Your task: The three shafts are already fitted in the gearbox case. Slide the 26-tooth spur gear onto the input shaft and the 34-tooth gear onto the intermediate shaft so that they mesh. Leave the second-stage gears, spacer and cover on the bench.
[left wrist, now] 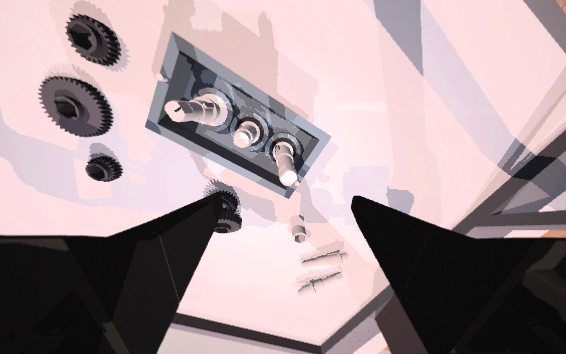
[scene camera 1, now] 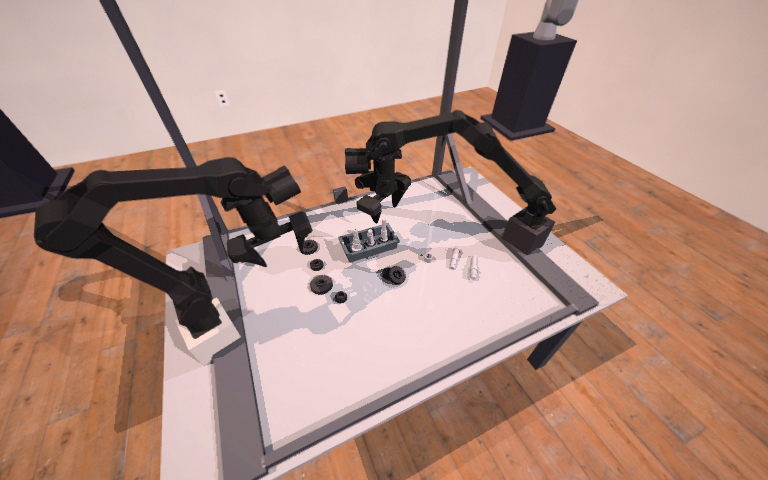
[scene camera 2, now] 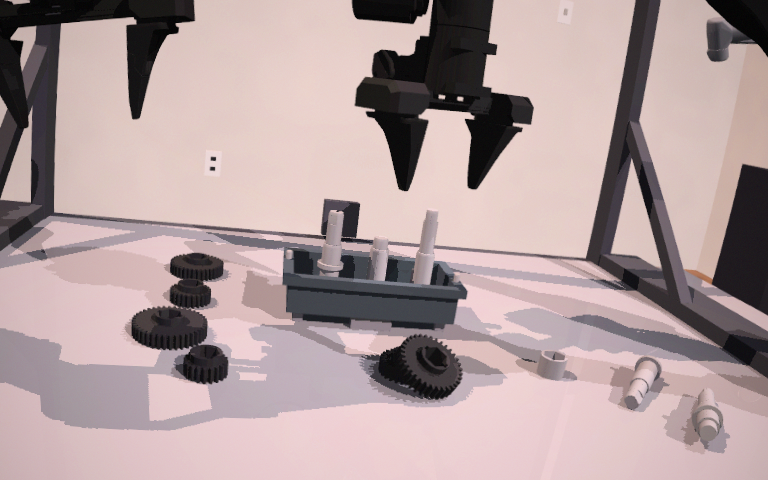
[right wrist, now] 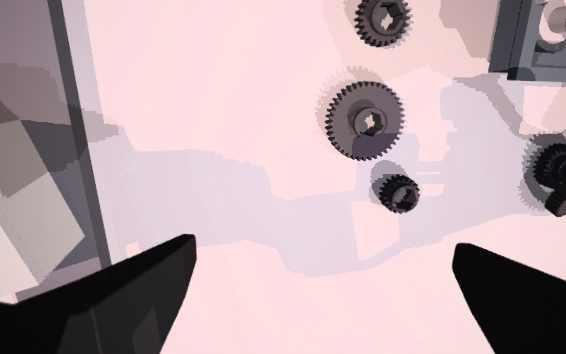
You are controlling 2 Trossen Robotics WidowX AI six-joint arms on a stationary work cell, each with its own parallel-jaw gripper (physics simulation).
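Frame: origin at the left arm's base, x ahead, y right, z down, level; metres.
Where they show: left gripper, fingertip midpoint: (left wrist: 288, 200) (scene camera 1: 385, 214) (scene camera 2: 439, 189); right gripper, fingertip midpoint: (scene camera 1: 284, 258) (scene camera 2: 79, 123) (right wrist: 323, 251); left arm's base, link origin: (scene camera 1: 532, 220); right arm's base, link origin: (scene camera 1: 203, 322).
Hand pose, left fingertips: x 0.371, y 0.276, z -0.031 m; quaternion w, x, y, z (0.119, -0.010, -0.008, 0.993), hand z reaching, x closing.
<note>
Each offset is from my left fingertips to the top centre of the thing.
The gearbox case {dx +0.051, dy +0.021, dz +0.081 m} (scene camera 1: 370, 253) (scene camera 2: 370, 304) (left wrist: 210, 152) stands at mid-bench with three pale upright shafts bare of gears. At its left in both scene views, a medium gear {dx +0.208, dy +0.150, dz +0.120 m} (scene camera 1: 308, 246) (scene camera 2: 196, 268), a smaller gear {dx +0.225, dy +0.065, dz +0.120 m} (scene camera 1: 316, 264) (scene camera 2: 190, 294) (left wrist: 93, 40), a large gear {dx +0.252, dy -0.012, dz +0.120 m} (scene camera 1: 321, 284) (scene camera 2: 169, 329) and a smallest gear {dx +0.231, dy -0.087, dz +0.120 m} (scene camera 1: 339, 297) (scene camera 2: 205, 365) lie flat; tooth counts are unreadable. My left gripper (scene camera 1: 384, 212) (scene camera 2: 438, 189) (left wrist: 288, 200) is open and empty, above the case's right end. My right gripper (scene camera 1: 283, 258) (scene camera 2: 79, 122) (right wrist: 323, 251) is open and empty, raised left of the gears.
A tilted gear cluster {dx +0.058, dy -0.133, dz +0.101 m} (scene camera 1: 394, 275) (scene camera 2: 431, 367) lies in front of the case. A pale spacer ring {dx -0.072, dy -0.134, dz +0.120 m} (scene camera 1: 428, 258) (scene camera 2: 552, 366) and two loose shafts {dx -0.139, dy -0.186, dz +0.113 m} (scene camera 1: 454, 258) {dx -0.156, dy -0.250, dz +0.113 m} (scene camera 2: 707, 416) lie to the right. Frame posts rise beside the bench. I cannot identify the cover.
</note>
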